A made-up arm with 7 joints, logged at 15 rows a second.
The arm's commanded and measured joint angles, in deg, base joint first. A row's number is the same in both.
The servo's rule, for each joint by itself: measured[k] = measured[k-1] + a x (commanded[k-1-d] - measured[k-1]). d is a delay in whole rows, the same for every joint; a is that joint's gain. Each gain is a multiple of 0.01, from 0.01 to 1. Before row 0 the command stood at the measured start. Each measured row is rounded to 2 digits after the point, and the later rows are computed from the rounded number. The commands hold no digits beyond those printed.
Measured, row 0:
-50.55, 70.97, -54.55, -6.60, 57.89, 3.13, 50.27
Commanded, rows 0 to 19:
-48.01, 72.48, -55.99, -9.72, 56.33, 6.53, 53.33
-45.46, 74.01, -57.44, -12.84, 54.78, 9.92, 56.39
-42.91, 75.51, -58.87, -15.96, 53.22, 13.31, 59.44
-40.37, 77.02, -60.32, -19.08, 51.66, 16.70, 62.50
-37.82, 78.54, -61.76, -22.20, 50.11, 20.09, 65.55
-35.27, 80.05, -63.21, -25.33, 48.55, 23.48, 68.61
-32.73, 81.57, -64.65, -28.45, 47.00, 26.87, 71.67
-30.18, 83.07, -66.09, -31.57, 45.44, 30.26, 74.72
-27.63, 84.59, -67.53, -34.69, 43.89, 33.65, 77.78
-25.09, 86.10, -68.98, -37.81, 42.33, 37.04, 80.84
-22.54, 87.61, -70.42, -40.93, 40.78, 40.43, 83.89
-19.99, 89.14, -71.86, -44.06, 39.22, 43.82, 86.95
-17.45, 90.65, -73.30, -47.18, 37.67, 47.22, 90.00
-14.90, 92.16, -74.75, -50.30, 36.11, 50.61, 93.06
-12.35, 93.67, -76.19, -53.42, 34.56, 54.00, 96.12
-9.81, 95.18, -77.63, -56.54, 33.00, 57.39, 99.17
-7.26, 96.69, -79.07, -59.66, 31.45, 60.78, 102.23
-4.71, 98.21, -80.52, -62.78, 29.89, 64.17, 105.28
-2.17, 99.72, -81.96, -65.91, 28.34, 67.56, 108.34
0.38, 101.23, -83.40, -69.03, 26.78, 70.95, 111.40
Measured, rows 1 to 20:
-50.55, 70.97, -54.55, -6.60, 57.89, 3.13, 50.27
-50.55, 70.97, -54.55, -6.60, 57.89, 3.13, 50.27
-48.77, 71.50, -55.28, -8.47, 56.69, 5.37, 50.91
-46.45, 72.38, -56.38, -11.09, 55.22, 8.37, 52.06
-43.97, 73.48, -57.65, -14.01, 53.68, 11.63, 53.61
-41.45, 74.72, -59.01, -17.05, 52.12, 14.98, 55.48
-38.91, 76.06, -60.41, -20.14, 50.57, 18.35, 57.59
-36.36, 77.46, -61.84, -23.25, 49.01, 21.74, 59.90
-33.82, 78.90, -63.27, -26.37, 47.46, 25.13, 62.37
-31.27, 80.36, -64.71, -29.49, 45.90, 28.52, 64.96
-28.72, 81.84, -66.15, -32.61, 44.35, 31.91, 67.65
-26.18, 83.33, -67.59, -35.73, 42.79, 35.30, 70.42
-23.63, 84.83, -69.03, -38.85, 41.24, 38.69, 73.25
-21.08, 86.34, -70.47, -41.98, 39.68, 42.08, 76.13
-18.54, 87.85, -71.91, -45.10, 38.13, 45.47, 79.04
-15.99, 89.36, -73.36, -48.22, 36.57, 48.86, 81.98
-13.44, 90.87, -74.80, -51.34, 35.02, 52.25, 84.95
-10.90, 92.38, -76.24, -54.46, 33.46, 55.64, 87.94
-8.35, 93.89, -77.68, -57.58, 31.91, 59.03, 90.94
-5.80, 95.40, -79.13, -60.70, 30.35, 62.42, 93.95
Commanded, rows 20 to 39:
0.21, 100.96, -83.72, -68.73, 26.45, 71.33, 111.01
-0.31, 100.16, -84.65, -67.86, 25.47, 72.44, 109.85
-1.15, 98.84, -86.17, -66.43, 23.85, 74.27, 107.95
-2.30, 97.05, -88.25, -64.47, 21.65, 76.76, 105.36
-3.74, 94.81, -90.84, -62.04, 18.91, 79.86, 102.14
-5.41, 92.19, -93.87, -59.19, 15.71, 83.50, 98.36
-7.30, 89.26, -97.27, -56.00, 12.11, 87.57, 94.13
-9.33, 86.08, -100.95, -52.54, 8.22, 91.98, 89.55
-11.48, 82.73, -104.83, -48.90, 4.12, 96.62, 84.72
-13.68, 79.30, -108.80, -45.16, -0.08, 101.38, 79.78
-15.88, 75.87, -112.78, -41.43, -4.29, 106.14, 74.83
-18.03, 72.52, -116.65, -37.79, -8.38, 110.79, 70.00
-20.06, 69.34, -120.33, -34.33, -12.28, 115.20, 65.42
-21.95, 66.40, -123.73, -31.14, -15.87, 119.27, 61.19
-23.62, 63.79, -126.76, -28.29, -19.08, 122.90, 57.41
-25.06, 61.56, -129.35, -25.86, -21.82, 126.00, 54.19
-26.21, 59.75, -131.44, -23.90, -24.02, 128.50, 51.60
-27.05, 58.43, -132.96, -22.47, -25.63, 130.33, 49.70
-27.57, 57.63, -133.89, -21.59, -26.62, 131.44, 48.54
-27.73, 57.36, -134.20, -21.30, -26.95, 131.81, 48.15
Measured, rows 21 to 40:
-3.26, 96.91, -80.57, -63.83, 28.80, 65.81, 96.97
-0.71, 98.42, -82.01, -66.95, 27.24, 69.20, 100.00
-0.07, 99.31, -82.88, -68.02, 26.63, 70.61, 102.31
-0.24, 99.61, -83.78, -67.92, 25.74, 71.82, 103.89
-0.88, 99.34, -85.00, -67.03, 24.28, 73.44, 104.74
-1.87, 98.54, -86.66, -65.49, 22.25, 75.63, 104.87
-3.18, 97.23, -88.79, -63.42, 19.68, 78.42, 104.30
-4.74, 95.47, -91.38, -60.88, 16.62, 81.77, 103.05
-6.53, 93.30, -94.38, -57.95, 13.15, 85.60, 101.18
-8.49, 90.77, -97.73, -54.70, 9.35, 89.81, 98.74
-10.58, 87.96, -101.35, -51.22, 5.32, 94.30, 95.80
-12.75, 84.93, -105.15, -47.58, 1.16, 98.97, 92.44
-14.94, 81.76, -109.04, -43.89, -3.04, 103.70, 88.74
-17.10, 78.53, -112.92, -40.23, -7.15, 108.38, 84.80
-19.17, 75.31, -116.70, -36.69, -11.10, 112.88, 80.73
-21.12, 72.19, -120.29, -33.36, -14.77, 117.10, 76.63
-22.87, 69.25, -123.59, -30.32, -18.09, 120.93, 72.59
-24.40, 66.56, -126.53, -27.64, -20.96, 124.28, 68.73
-25.67, 64.18, -129.03, -25.40, -23.32, 127.07, 65.13
-26.64, 62.17, -131.03, -23.64, -25.10, 129.22, 61.89

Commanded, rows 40 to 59:
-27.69, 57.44, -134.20, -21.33, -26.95, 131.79, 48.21
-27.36, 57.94, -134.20, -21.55, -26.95, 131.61, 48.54
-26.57, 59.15, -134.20, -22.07, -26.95, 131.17, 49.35
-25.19, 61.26, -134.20, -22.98, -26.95, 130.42, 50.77
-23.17, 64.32, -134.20, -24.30, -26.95, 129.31, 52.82
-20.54, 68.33, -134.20, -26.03, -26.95, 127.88, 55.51
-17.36, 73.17, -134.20, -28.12, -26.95, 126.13, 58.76
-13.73, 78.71, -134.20, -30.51, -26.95, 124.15, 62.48
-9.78, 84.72, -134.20, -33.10, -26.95, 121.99, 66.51
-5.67, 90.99, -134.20, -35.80, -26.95, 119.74, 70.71
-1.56, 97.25, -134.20, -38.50, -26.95, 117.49, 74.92
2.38, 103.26, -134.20, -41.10, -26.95, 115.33, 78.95
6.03, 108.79, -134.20, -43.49, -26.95, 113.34, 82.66
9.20, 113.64, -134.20, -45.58, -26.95, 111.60, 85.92
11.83, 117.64, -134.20, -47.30, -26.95, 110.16, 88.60
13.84, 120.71, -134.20, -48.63, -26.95, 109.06, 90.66
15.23, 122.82, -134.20, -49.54, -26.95, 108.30, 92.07
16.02, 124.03, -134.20, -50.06, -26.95, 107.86, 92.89
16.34, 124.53, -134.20, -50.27, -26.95, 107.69, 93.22
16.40, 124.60, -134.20, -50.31, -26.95, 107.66, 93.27
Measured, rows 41 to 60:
-27.29, 60.58, -132.49, -22.41, -26.27, 130.69, 59.09
-27.60, 59.45, -133.36, -21.74, -26.79, 131.43, 56.79
-27.66, 58.75, -133.79, -21.49, -26.91, 131.67, 54.99
-27.45, 58.47, -134.00, -21.53, -26.94, 131.63, 53.64
-26.83, 58.71, -134.10, -21.85, -26.95, 131.33, 52.74
-25.68, 59.60, -134.15, -22.53, -26.95, 130.73, 52.33
-23.92, 61.25, -134.18, -23.59, -26.95, 129.79, 52.43
-21.55, 63.73, -134.19, -25.05, -26.95, 128.53, 53.08
-18.62, 67.03, -134.20, -26.89, -26.95, 126.95, 54.27
-15.20, 71.12, -134.20, -29.06, -26.95, 125.10, 55.99
-11.41, 75.88, -134.20, -31.48, -26.95, 123.05, 58.20
-7.39, 81.17, -134.20, -34.07, -26.95, 120.87, 60.83
-3.31, 86.80, -134.20, -36.73, -26.95, 118.64, 63.79
0.67, 92.56, -134.20, -39.35, -26.95, 116.46, 66.97
4.42, 98.24, -134.20, -41.83, -26.95, 114.40, 70.26
7.77, 103.63, -134.20, -44.08, -26.95, 112.55, 73.55
10.61, 108.53, -134.20, -46.01, -26.95, 110.97, 76.71
12.87, 112.79, -134.20, -47.58, -26.95, 109.71, 79.64
14.52, 116.30, -134.20, -48.76, -26.95, 108.78, 82.25
15.57, 119.01, -134.20, -49.54, -26.95, 108.17, 84.48

